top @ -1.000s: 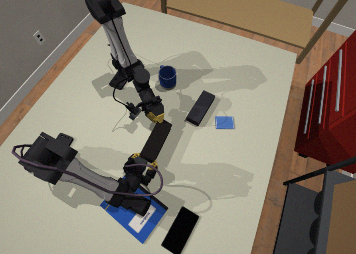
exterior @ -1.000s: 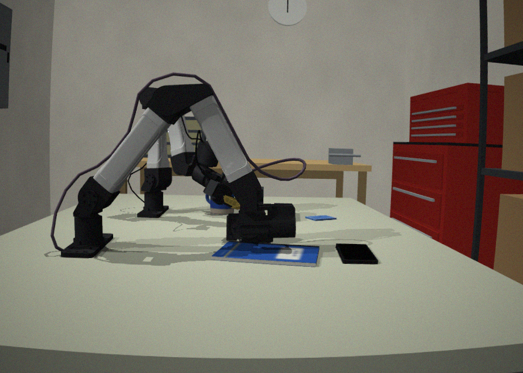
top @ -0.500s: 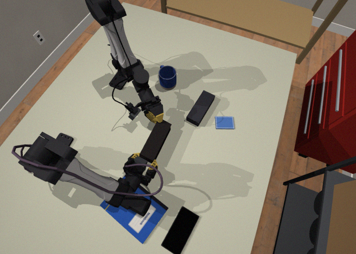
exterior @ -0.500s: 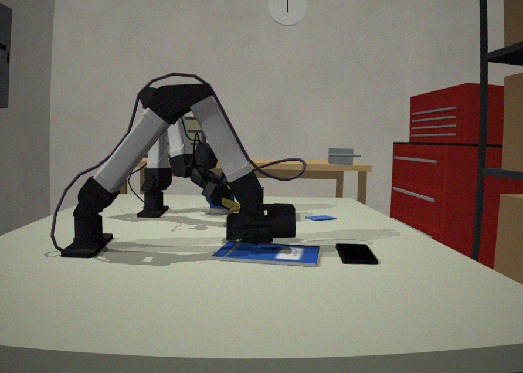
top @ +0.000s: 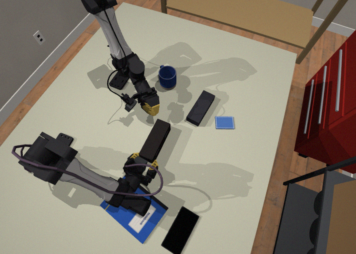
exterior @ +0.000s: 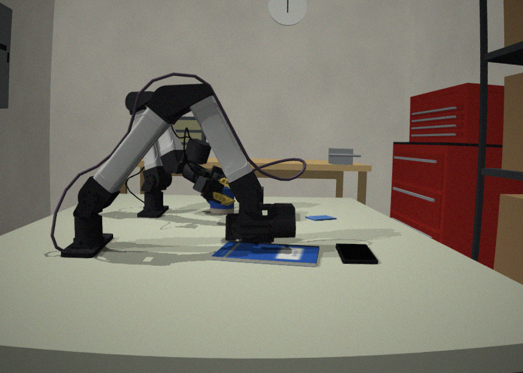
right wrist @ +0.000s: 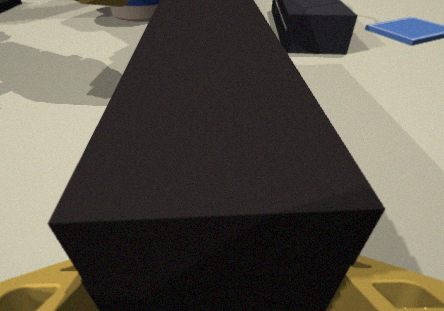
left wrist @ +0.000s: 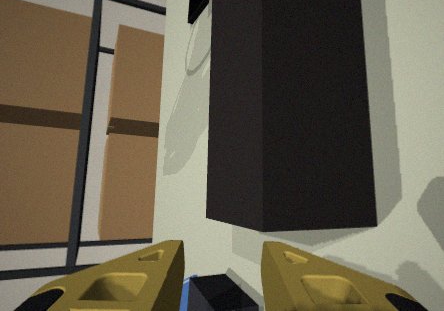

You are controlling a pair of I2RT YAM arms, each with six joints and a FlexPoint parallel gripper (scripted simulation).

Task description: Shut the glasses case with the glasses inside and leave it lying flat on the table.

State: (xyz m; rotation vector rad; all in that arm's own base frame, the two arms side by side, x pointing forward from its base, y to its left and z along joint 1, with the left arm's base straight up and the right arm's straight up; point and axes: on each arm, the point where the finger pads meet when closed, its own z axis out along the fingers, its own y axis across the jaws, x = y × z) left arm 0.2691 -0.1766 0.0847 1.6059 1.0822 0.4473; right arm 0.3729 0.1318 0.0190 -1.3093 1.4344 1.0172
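Now: the dark glasses 70 mm to the left of my right hand and 10 mm behind it. From my right hand the other things lie so: case lid: 70 mm to the left, 40 mm above, 10 mm behind; dark box: 310 mm to the left, 80 mm ahead; glasses case: 70 mm to the left, 20 mm above, 10 mm behind.
The case lid lies 5 cm ahead of my left hand, 9 cm to the right of it and 3 cm below it. The rest, counted from my left hand: dark box: 14 cm ahead, 15 cm to the left, 7 cm below; then glasses case: 5 cm ahead, 9 cm to the right, 5 cm below; then dark glasses: 5 cm ahead, 9 cm to the right, 7 cm below.
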